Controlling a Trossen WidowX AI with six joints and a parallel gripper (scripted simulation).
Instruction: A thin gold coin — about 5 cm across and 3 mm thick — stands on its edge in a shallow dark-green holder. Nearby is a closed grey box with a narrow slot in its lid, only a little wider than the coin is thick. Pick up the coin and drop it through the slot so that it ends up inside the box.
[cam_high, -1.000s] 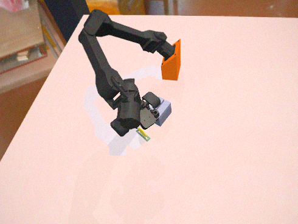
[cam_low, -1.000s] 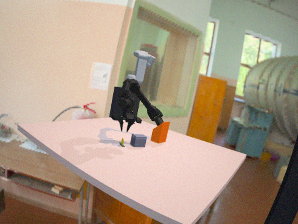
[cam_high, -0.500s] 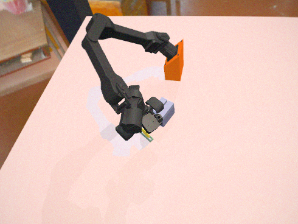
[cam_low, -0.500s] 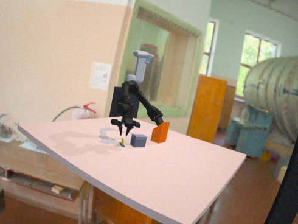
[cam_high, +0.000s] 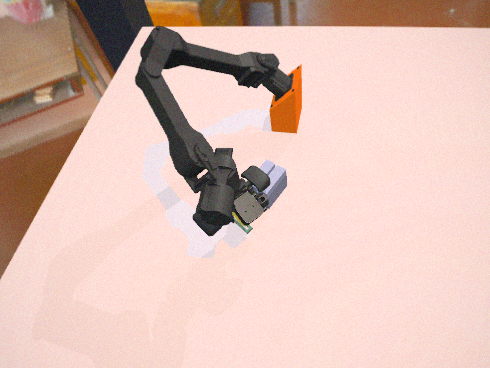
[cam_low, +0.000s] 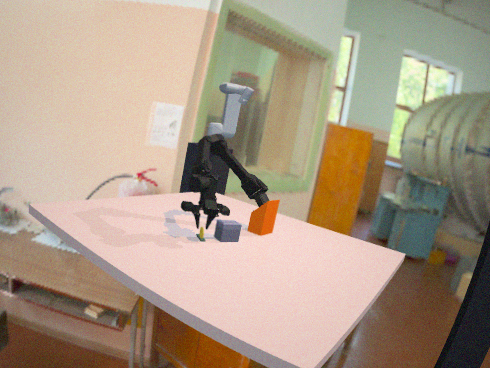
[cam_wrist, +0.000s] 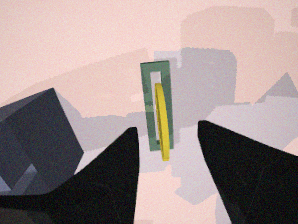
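The coin lies 2 cm below my gripper tip.
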